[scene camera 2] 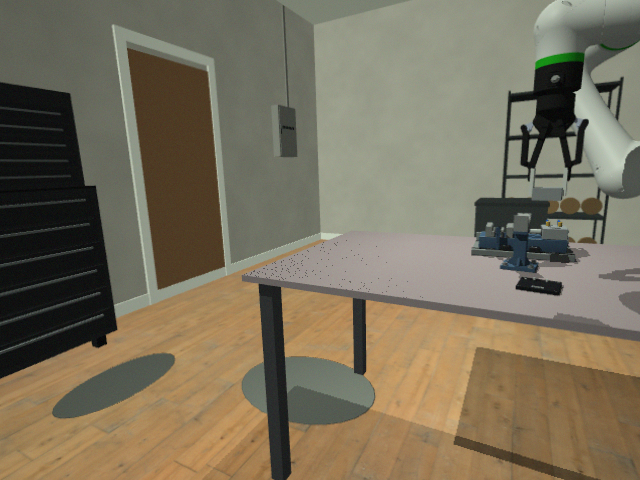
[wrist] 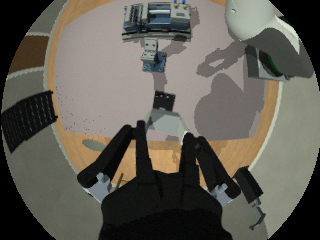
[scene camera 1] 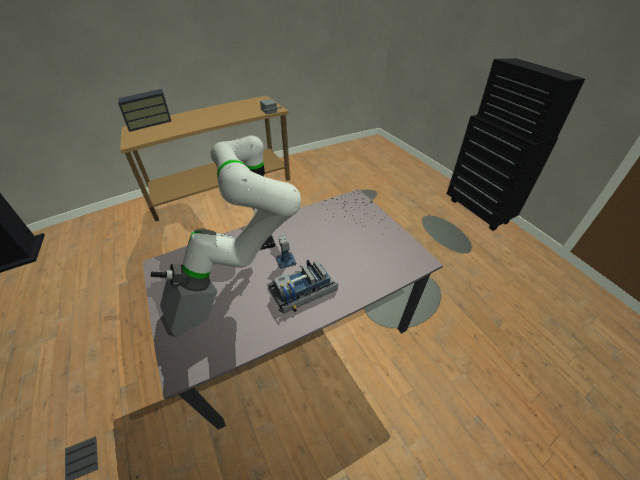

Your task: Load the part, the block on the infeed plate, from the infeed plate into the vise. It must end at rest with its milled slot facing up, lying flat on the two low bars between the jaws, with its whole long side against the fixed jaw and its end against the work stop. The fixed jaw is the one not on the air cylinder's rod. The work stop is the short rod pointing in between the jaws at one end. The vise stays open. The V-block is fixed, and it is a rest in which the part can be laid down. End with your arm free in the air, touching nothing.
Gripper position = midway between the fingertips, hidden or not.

In view: the gripper (scene camera 2: 547,195).
The gripper is seen too in the wrist view (wrist: 164,119).
